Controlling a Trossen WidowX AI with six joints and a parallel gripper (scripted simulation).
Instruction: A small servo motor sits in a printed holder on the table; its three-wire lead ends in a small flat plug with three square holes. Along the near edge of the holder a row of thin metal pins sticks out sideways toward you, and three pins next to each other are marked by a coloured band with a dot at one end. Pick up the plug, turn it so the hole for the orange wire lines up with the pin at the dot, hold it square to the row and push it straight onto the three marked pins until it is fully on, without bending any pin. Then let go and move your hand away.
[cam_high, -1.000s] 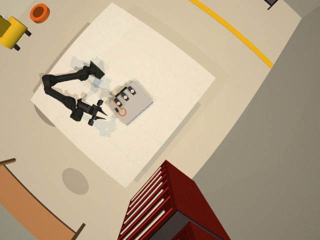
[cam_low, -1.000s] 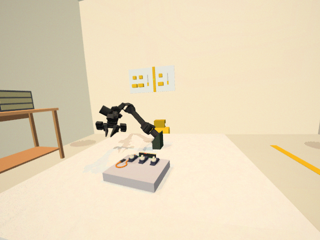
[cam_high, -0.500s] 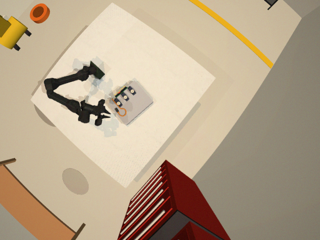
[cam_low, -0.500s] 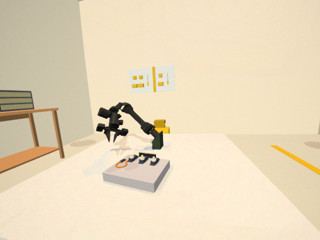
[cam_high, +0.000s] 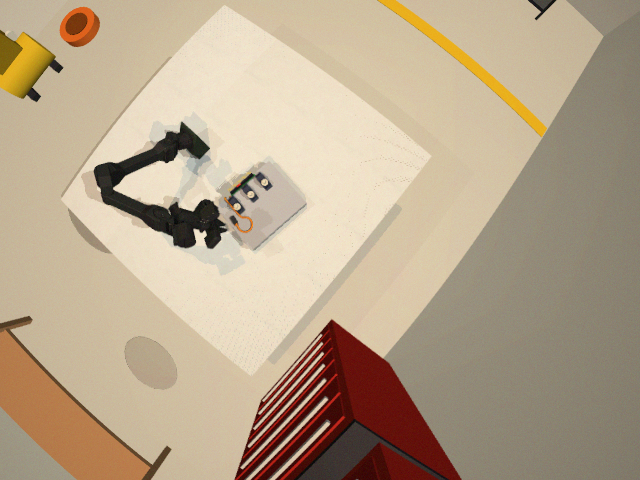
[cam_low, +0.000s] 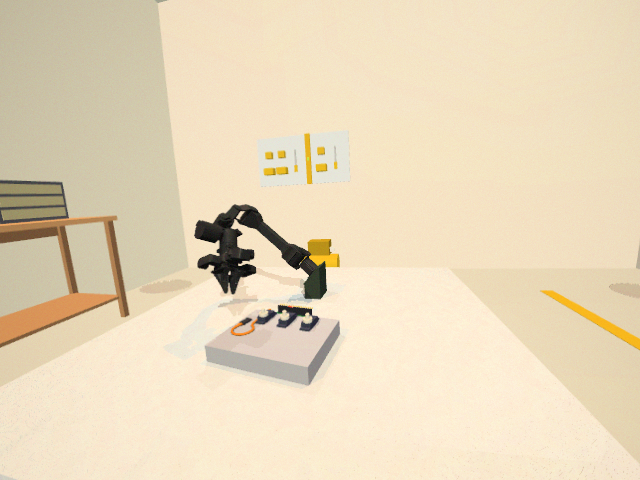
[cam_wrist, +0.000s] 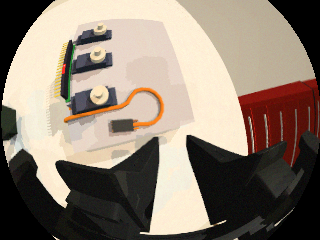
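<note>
My gripper tip is 110 mm past the red band, 150 mm to the right of it and 80 mm above it. From my gripper tip the other things lie so: holder: 50 mm ahead, 140 mm to the left, 120 mm below.
</note>
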